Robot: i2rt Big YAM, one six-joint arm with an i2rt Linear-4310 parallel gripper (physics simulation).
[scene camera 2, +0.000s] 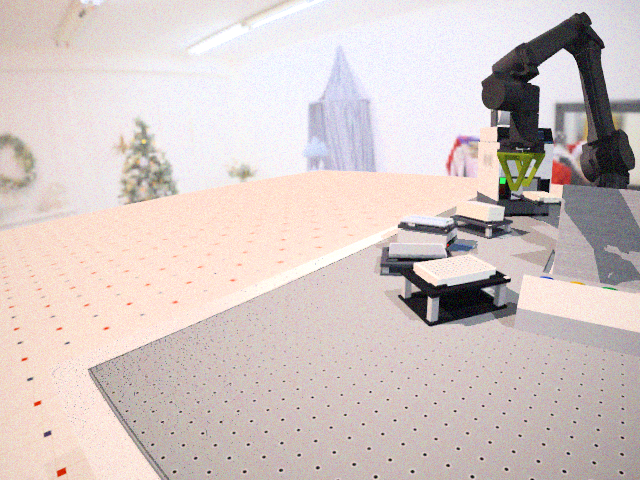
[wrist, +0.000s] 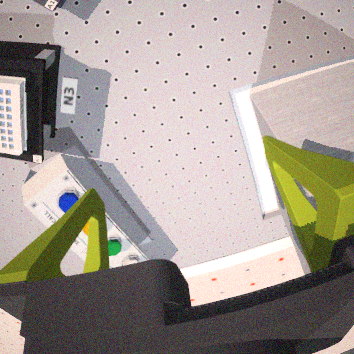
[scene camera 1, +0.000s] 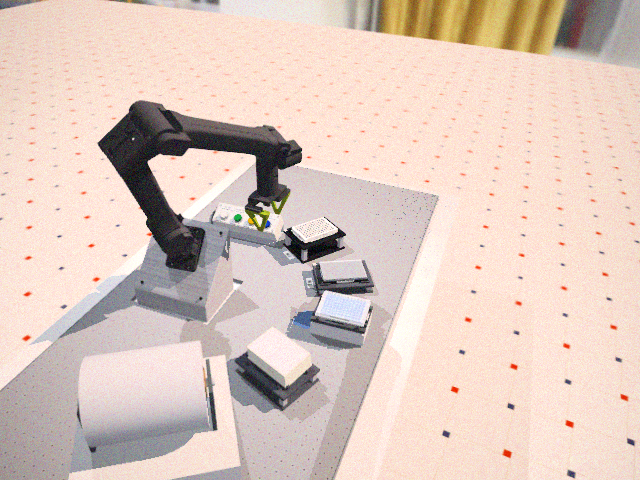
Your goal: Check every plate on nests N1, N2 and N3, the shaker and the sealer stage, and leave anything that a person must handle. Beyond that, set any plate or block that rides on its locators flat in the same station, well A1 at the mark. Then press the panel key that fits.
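My gripper is open and empty, above the board beside the key panel. The panel's blue key and green key show; a finger partly hides the yellow one. A white well plate sits on black nest N3. A pale plate on the second, low dark nest looks tilted. A bluish plate tops the white box-like station. A thick cream block sits on the farther dark nest; its seating is unclear.
A machine with a large white cylinder stands at the near left in scene camera 1. In scene camera 2 it shows a green light behind my fingers. The arm's grey base stands beside the panel. A blue patch lies by the box-like station.
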